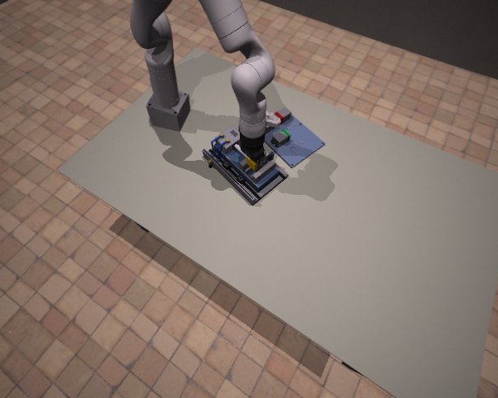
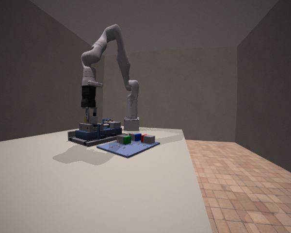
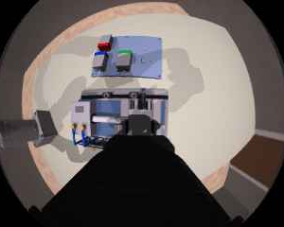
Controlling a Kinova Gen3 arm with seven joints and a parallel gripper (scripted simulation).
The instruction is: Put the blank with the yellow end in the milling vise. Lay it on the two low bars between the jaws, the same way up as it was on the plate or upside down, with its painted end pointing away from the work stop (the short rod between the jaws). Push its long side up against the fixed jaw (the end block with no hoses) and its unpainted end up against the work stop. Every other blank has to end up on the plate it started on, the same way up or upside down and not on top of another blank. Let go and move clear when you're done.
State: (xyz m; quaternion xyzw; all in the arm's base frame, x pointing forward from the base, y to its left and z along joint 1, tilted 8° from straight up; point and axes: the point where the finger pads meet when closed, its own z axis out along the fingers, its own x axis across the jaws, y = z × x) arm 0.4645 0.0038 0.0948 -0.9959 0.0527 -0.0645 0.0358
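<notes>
Now: the yellow-ended blank 20 mm below my hand. Round my hand: green-ended blank 30 mm behind, 200 mm to the left, 110 mm below; fixed jaw 40 mm ahead, 60 mm below; milling vise 60 mm behind, 10 mm to the left, 100 mm below.
</notes>
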